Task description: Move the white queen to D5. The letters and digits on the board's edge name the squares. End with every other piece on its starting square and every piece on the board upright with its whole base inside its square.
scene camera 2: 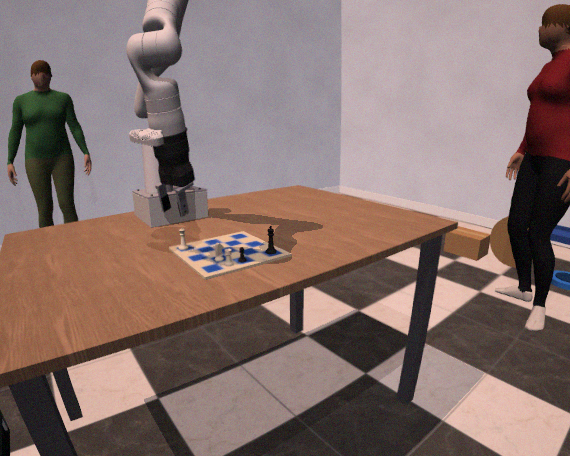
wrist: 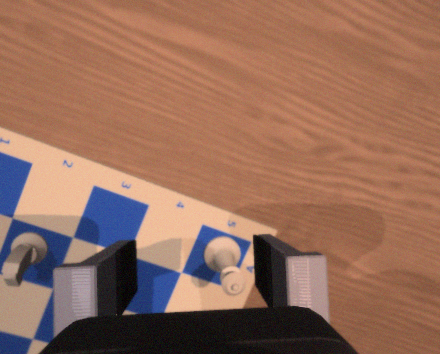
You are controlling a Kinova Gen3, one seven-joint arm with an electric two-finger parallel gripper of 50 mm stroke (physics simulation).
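Places are measured from the arm's base along level axes (x ahead, y left, z up), in centimetres.
Pixels of known places: gripper, fingertip midpoint: (scene camera 2: 175,212) (wrist: 195,262).
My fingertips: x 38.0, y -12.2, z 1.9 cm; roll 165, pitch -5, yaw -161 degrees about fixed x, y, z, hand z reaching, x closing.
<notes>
Ahead of a thing's pixels: the offset from my fingertips to its middle. "pt": to the spot under its first point. Level surfaces: height alone.
The white queen @[dy +3.0, dx -3.8, dz -7.8 cm] (scene camera 2: 183,241) (wrist: 222,255) stands upright on the blue corner square A5 of the board @[dy +10.2, dx +4.8, dz -10.7 cm] (scene camera 2: 206,275) (wrist: 155,195). D5 @[pt dy +14.7, dx -2.2, dz -10.4 cm] (scene camera 2: 226,239) is a pale, bare square toward the board's far edge in the scene view; it does not show in the wrist view. My gripper (scene camera 2: 173,203) (wrist: 195,262) is open and empty, tilted, and high above the table near the arm's base. In the wrist view the queen appears between the fingers, closer to the right one, but lies well below them.
A white knight @[dy +5.7, dx +8.5, dz -8.4 cm] (scene camera 2: 218,251) (wrist: 29,249) stands on B2. A white rook @[dy +5.7, dx +12.2, dz -8.7 cm] (scene camera 2: 228,257), a black pawn @[dy +9.0, dx +12.5, dz -8.8 cm] (scene camera 2: 242,255) and a tall black king @[dy +17.1, dx +12.8, dz -7.2 cm] (scene camera 2: 270,242) stand along the board's near side. The arm's grey base block (scene camera 2: 145,206) is behind the board on the wooden table @[dz -11.0 cm] (scene camera 2: 100,285).
</notes>
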